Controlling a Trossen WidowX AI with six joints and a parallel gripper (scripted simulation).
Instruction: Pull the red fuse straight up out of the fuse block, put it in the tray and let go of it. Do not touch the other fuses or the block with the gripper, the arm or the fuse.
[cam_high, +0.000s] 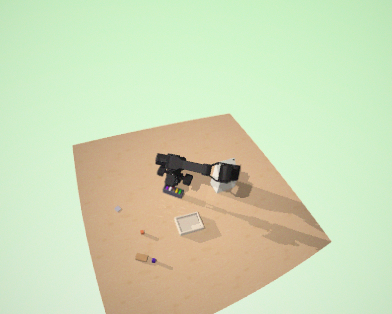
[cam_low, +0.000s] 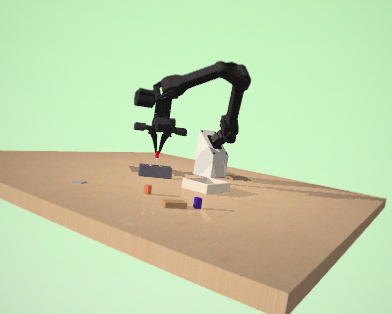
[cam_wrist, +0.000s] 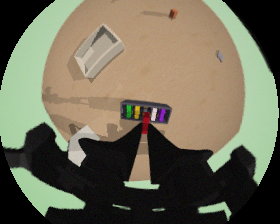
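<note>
Right now the white tray is 10 mm behind my gripper tip, 220 mm to the left of it and 80 mm below it. The rest, counted from my gripper tip: red fuse (10 mm below); then small orange cube (240 mm ahead, 200 mm to the left, 70 mm below); then small grey plate (340 mm ahead, 10 mm to the left, 90 mm below).
</note>
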